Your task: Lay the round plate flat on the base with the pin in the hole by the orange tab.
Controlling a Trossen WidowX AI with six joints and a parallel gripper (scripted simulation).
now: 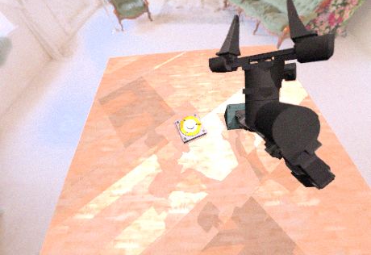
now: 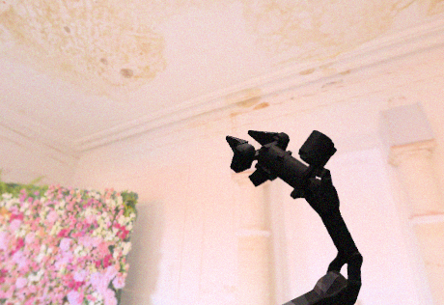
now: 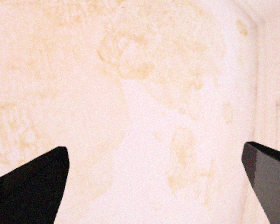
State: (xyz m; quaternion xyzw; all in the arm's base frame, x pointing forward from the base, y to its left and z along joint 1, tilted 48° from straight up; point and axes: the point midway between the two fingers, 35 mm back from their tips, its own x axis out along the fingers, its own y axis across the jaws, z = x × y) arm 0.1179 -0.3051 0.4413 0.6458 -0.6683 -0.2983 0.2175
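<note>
The round plate is 56 cm below my gripper tip, 10 cm ahead of it and 9 cm to the right of it. Also, from my gripper tip: square grey base: 57 cm below, 12 cm ahead, 9 cm to the right.
</note>
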